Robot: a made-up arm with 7 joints.
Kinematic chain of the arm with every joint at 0, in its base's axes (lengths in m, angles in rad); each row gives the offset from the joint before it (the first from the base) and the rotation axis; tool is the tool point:
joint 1: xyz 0 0 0.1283 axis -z
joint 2: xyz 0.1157 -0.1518 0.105 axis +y
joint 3: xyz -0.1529 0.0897 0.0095 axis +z
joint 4: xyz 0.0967 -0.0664 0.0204 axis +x
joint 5: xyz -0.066 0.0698 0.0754 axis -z
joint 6: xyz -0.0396 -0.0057 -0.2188 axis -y
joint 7: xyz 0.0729 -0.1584 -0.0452 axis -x
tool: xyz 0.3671 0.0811 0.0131
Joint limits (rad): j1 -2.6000..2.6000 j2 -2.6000..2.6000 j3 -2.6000..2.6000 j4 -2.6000..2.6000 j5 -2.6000..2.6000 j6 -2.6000..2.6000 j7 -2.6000..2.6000
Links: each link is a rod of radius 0.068 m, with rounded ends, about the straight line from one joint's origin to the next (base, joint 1, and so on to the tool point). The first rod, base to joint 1, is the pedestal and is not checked.
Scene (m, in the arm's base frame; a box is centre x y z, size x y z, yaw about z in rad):
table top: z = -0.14
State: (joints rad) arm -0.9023 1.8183 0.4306 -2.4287 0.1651 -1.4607 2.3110
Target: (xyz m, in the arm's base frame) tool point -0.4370 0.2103 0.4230
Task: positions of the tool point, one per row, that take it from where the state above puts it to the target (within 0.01 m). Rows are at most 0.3 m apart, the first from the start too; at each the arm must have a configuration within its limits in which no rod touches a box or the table.
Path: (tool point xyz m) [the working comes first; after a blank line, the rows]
Joints at the target: -2.0743 1.0929 1.0981 -2.6000 0.2949 0.1067 2.5257
Straight joint move there: clear.

1: 0.6193 0.4551 0.1360
2: 0.3949 0.6083 0.1227
3: 0.1200 0.6725 0.1570
4: -0.1515 0.6179 0.2317
5: -0.3548 0.4494 0.3287
6: -0.4370 0.2103 0.4230

